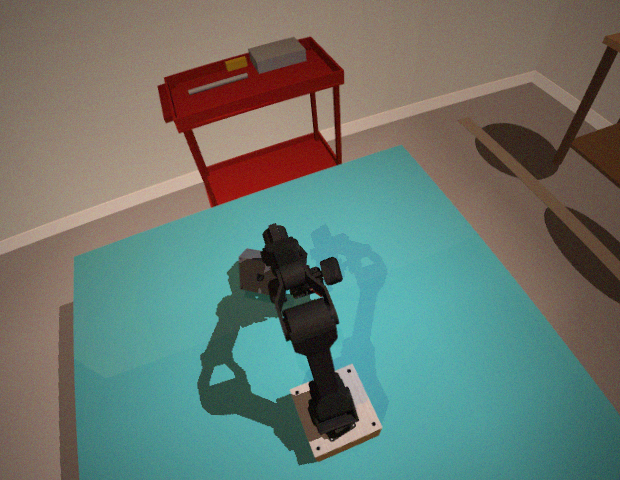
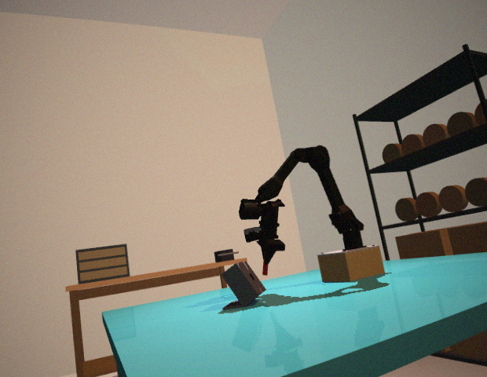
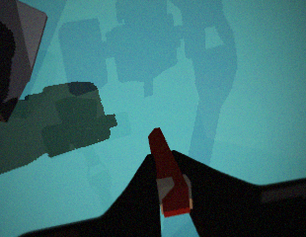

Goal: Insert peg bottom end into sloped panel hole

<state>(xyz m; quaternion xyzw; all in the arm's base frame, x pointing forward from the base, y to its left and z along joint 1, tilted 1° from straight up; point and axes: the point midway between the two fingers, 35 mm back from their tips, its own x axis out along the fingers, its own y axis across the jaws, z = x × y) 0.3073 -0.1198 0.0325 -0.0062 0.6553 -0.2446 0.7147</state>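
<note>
Right now the grey sloped panel is 15 cm ahead of my gripper tip, 9 cm to the left of it and 4 cm below it. The rest, counted from my gripper tip: red peg: 2 cm above, 1 cm to the left.
</note>
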